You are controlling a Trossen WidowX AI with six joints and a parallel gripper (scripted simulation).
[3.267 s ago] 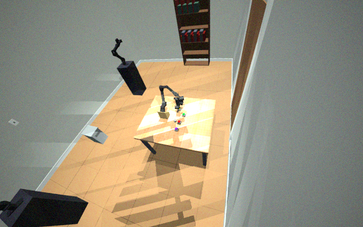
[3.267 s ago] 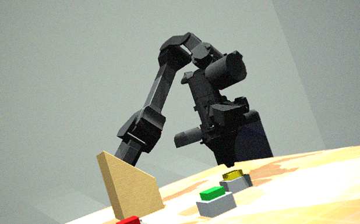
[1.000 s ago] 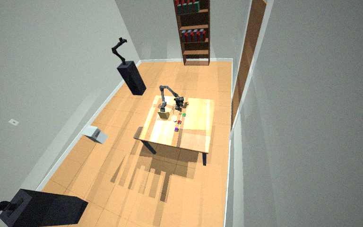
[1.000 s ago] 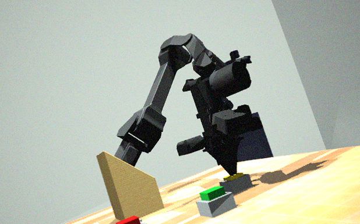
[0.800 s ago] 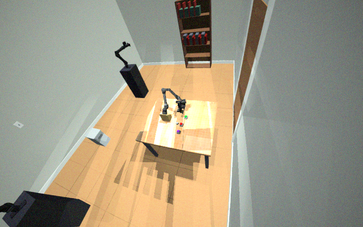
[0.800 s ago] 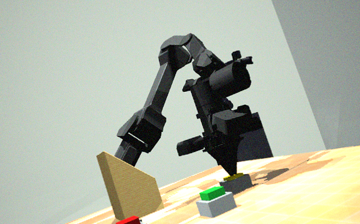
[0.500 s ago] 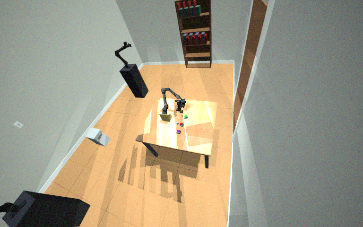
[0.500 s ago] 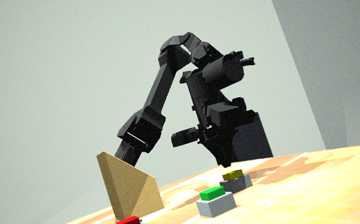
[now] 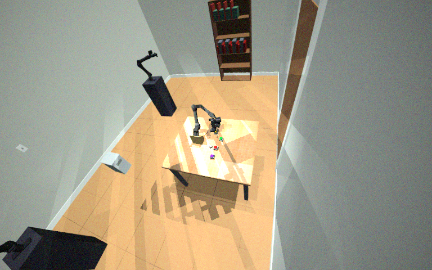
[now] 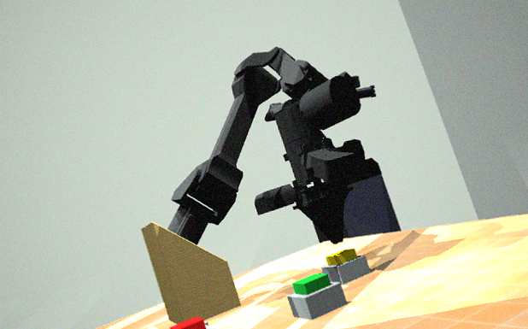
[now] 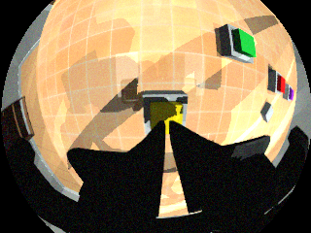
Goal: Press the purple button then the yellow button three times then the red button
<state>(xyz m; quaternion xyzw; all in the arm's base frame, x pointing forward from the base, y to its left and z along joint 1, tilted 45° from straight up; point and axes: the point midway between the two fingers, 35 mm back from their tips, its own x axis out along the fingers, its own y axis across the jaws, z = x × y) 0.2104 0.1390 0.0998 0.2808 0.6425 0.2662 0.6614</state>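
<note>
Now: the yellow button 2 cm below my gripper tip. Round my gripper tip: red button (25 cm to the right, 6 cm ahead, 2 cm below); purple button (38 cm to the right, 5 cm ahead, 2 cm below); green button (11 cm to the right, 10 cm ahead, 2 cm below).
</note>
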